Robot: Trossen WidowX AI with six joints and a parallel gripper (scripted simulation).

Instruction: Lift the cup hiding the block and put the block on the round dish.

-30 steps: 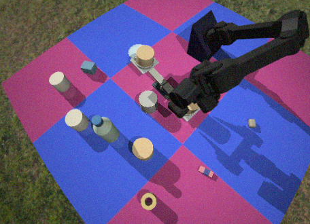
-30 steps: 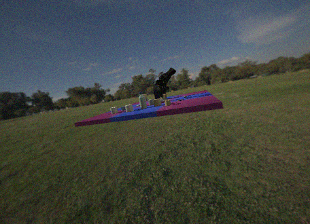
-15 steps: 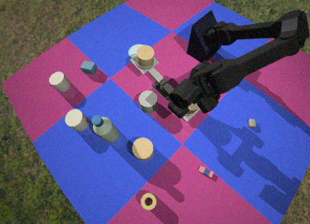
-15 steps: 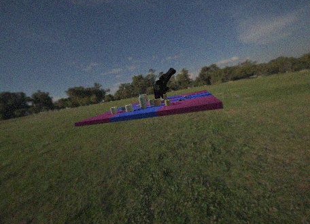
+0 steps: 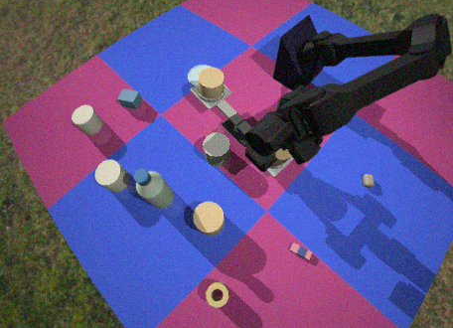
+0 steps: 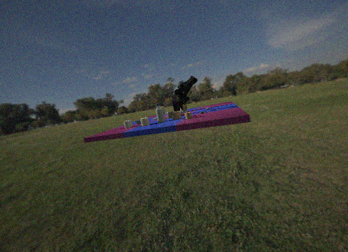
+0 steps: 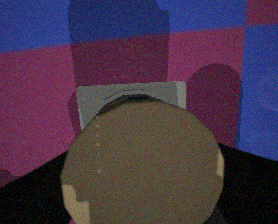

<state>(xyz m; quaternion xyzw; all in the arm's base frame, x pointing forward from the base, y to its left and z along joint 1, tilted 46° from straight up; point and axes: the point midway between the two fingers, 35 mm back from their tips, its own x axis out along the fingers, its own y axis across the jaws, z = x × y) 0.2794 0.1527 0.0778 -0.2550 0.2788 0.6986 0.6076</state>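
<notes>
The balance lies 140 mm to the right of my gripper tip and 20 mm below it. From my gripper tip the other things lie so: grey cylinder: 130 mm to the right, 120 mm ahead, 20 mm below; grey block: 10 mm below; balance beam: 140 mm to the right, 30 mm below, 10 mm ahead.
</notes>
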